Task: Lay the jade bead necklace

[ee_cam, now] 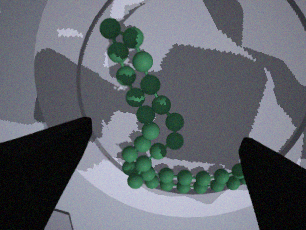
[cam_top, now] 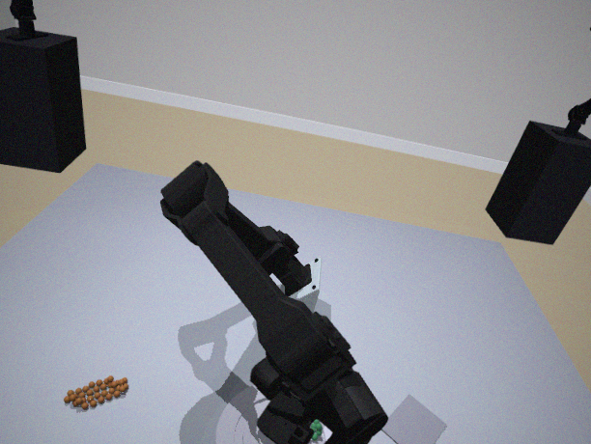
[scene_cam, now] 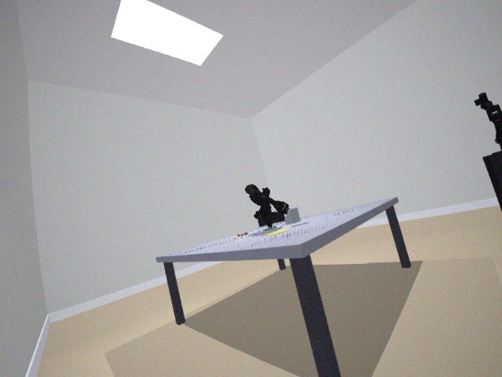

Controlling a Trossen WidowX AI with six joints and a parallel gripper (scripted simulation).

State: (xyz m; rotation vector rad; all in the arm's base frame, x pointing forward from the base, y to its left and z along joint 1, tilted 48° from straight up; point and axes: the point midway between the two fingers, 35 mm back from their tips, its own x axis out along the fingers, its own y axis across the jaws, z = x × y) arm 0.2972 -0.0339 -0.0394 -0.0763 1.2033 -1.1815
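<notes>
My gripper tip is now 3 cm to the left of the round bead board and 1 cm above it. From my gripper tip the other things lie so: yellow strip: 20 cm ahead, 20 cm to the left, 2 cm below; then flat grey square: 4 cm behind, 21 cm to the left, 2 cm below.
</notes>
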